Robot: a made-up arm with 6 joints.
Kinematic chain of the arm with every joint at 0, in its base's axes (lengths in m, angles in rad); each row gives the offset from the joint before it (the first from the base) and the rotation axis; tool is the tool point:
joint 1: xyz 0 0 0.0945 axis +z
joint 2: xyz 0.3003 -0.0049 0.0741 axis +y
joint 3: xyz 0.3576 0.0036 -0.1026 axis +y
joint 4: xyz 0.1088 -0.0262 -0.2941 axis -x
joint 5: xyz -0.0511 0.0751 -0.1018 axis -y
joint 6: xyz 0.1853 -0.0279 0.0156 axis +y
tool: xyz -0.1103 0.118 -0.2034
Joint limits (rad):
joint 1: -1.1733..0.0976
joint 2: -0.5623..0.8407
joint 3: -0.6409..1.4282
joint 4: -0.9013..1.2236
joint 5: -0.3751..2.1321
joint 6: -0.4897..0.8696
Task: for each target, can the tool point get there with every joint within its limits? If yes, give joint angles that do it. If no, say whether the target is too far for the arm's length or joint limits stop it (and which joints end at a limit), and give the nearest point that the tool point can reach.
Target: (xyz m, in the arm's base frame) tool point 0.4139 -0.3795 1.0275
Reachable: no: joint limits stop it (at a limit: joint 2, joint 3, joint 4, joint 6) | nearest point 0.6415 -0.5882 0.4918 | short by 0.618 m
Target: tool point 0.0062 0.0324 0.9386
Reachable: no: joint limits stop it (at a limit: joint 1, joint 2, joint 3, joint 5) | nearest point -0.0254 0.0387 0.2003 | short by 0.739 m
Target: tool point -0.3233 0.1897 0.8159
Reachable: no: joint limits stop it (at a limit: joint 1, joint 2, joint 3, joint 5) | nearest point -0.1426 0.0627 0.1848 | short by 0.669 m
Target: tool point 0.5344 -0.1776 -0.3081
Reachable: yes | joints -0.7291 -0.4163 1.0012 -0.3231 0.0363 -0.1177
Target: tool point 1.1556 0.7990 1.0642
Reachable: no: too far | nearest point 1.0242 0.3526 0.4553 | short by 0.766 m
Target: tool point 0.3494 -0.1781 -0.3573
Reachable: yes | joints -0.6904 0.4531 1.1968 -0.7021 1.4260 -0.3657
